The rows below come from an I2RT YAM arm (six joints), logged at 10 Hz.
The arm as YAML. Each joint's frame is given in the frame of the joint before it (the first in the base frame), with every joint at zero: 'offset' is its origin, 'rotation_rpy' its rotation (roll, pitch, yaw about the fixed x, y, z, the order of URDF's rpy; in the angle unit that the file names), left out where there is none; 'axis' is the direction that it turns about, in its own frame. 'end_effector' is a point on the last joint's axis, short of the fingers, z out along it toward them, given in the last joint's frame.
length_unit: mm
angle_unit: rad
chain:
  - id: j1
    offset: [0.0, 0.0, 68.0]
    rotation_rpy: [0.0, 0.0, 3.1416]
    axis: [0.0, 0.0, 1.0]
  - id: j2
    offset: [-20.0, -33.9, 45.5]
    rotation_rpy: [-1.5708, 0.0, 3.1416]
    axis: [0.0, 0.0, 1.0]
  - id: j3
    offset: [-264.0, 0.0, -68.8]
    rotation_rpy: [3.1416, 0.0, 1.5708]
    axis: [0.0, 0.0, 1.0]
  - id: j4
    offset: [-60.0, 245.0, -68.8]
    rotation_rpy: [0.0, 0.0, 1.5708]
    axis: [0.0, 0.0, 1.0]
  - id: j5
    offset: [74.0, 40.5, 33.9]
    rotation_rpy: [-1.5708, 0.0, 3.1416]
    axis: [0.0, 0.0, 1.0]
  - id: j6
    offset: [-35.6, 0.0, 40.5]
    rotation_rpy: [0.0, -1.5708, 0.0]
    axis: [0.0, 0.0, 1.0]
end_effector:
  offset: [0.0, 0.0, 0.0]
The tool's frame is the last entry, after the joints.
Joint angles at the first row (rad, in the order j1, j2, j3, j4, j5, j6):
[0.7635, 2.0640, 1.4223, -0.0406, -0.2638, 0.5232]
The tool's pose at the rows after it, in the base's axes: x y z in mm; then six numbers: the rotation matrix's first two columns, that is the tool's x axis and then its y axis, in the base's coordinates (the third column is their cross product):
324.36, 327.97, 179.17, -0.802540, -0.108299, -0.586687, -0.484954, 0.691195, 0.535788
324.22, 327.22, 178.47, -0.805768, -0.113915, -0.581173, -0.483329, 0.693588, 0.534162
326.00, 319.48, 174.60, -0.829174, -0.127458, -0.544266, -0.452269, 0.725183, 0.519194
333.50, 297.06, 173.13, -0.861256, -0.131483, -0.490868, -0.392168, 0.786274, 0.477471
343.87, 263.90, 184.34, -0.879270, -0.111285, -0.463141, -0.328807, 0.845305, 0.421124
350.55, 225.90, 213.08, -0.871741, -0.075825, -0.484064, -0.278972, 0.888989, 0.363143
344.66, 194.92, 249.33, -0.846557, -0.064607, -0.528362, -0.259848, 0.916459, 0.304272
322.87, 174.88, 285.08, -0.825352, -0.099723, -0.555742, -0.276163, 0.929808, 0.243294
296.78, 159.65, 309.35, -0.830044, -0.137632, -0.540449, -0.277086, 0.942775, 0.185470
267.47, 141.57, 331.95, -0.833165, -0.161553, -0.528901, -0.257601, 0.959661, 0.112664
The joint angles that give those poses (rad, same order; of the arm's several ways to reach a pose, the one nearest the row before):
[0.7700, 2.0640, 1.4223, -0.0410, -0.2745, 0.5232]
[0.7689, 2.0640, 1.4227, -0.0509, -0.2768, 0.5205]
[0.7544, 2.0628, 1.4257, -0.1161, -0.2714, 0.5156]
[0.7078, 2.0460, 1.4261, -0.2318, -0.2512, 0.4950]
[0.6369, 1.9987, 1.4254, -0.3515, -0.2169, 0.4599]
[0.5579, 1.9106, 1.4254, -0.4553, -0.1707, 0.4149]
[0.5038, 1.8007, 1.4257, -0.5499, -0.1219, 0.3626]
[0.4885, 1.6806, 1.4265, -0.6693, -0.0818, 0.3050]
[0.4892, 1.5829, 1.4296, -0.8104, -0.0406, 0.2722]
[0.4900, 1.4788, 1.4292, -0.9505, 0.0273, 0.2523]

